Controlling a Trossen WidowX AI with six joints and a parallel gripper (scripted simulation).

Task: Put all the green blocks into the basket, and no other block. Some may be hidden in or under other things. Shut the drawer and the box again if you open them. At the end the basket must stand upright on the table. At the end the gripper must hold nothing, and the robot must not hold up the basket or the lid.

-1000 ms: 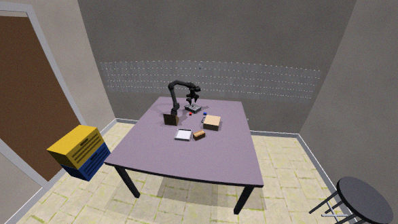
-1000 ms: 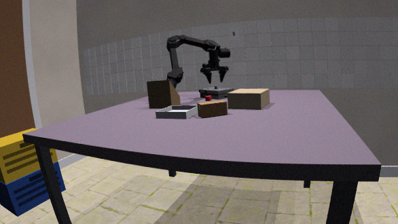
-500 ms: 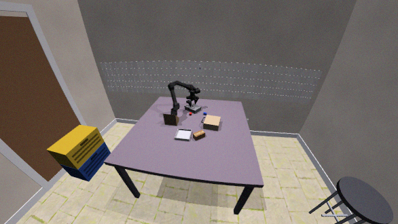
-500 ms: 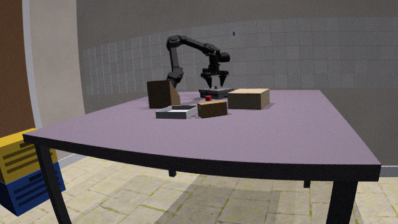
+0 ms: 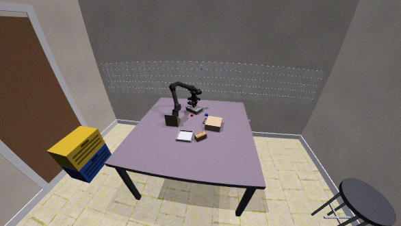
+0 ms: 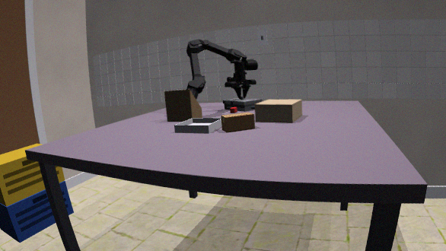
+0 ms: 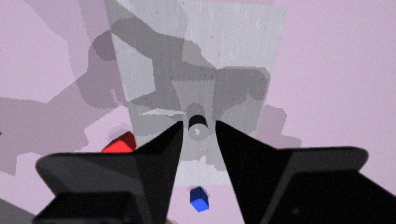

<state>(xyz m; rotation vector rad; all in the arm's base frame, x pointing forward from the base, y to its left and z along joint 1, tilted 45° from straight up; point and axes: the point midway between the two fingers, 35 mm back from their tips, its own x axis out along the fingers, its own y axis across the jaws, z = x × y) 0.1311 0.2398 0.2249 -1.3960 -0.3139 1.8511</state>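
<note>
The red block is 13 cm to the right of my hand, 8 cm below it and 1 cm ahead of it. From my hand the other things lie so: small brown box (50 cm to the right, 20 cm ahead, 6 cm below); flat lid (4 cm below); tray (51 cm to the right, 8 cm below, 5 cm ahead).
</note>
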